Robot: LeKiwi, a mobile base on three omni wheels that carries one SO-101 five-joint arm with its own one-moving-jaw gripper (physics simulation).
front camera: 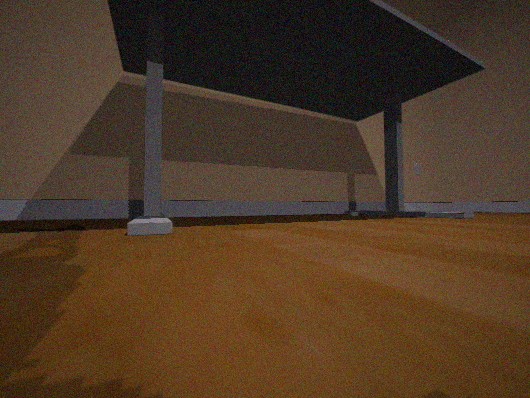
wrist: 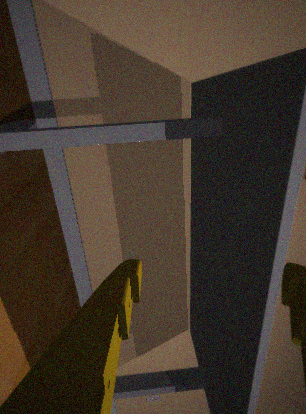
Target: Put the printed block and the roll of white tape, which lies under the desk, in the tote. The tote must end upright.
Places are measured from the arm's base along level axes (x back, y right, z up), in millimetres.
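Pixels of known places: end effector, tool point: (wrist: 140, 275).
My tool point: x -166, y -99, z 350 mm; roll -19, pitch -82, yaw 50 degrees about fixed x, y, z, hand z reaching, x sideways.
Behind a point stands the place of what it marks.
My gripper (wrist: 212, 265) is open in the wrist view, with a wide gap between its two yellow and dark jaws and nothing held between them. The desk (front camera: 290, 55) {z 606, x -988, y 149 mm} (wrist: 237, 200) {z 605, x -723, y -111 mm} stands ahead in the front view, its dark underside facing down. In the wrist view the desk's underside and the wall show beyond the jaws. The printed block, the roll of white tape and the tote do not show in either view.
A near desk leg (front camera: 153, 145) {z 162, x -789, y -327 mm} with a pale foot (front camera: 150, 226) {z -73, x -504, y -204 mm} stands left of centre. Another desk leg (front camera: 393, 160) {z 223, x -1299, y 779 mm} stands to the right. A wall with a grey baseboard (front camera: 260, 207) {z -41, x -1431, y 28 mm} runs behind the desk. Wooden floor (front camera: 280, 300) {z -89, x -186, y 17 mm} lies in front, with a shadow at the left.
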